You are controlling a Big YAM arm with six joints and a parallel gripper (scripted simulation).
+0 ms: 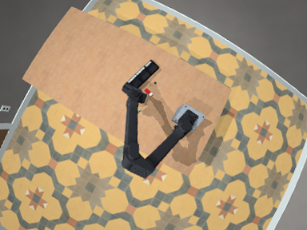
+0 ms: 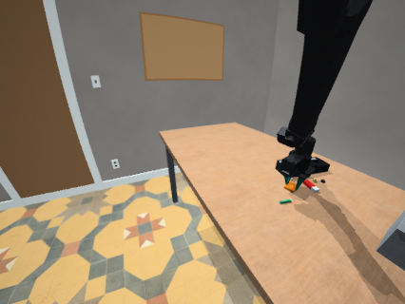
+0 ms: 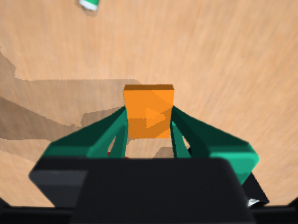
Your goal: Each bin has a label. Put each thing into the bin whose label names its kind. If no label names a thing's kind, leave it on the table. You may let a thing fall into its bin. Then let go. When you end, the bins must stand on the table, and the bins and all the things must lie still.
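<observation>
Right now my hand is 5 cm past the green battery, 9 cm to the right of it and 1 cm above it. Also, from my hand: orange block 1 cm below; then black nut 4 cm behind, 17 cm to the right, 1 cm below; then yellow nut 2 cm behind, 14 cm to the right, 1 cm below.
</observation>
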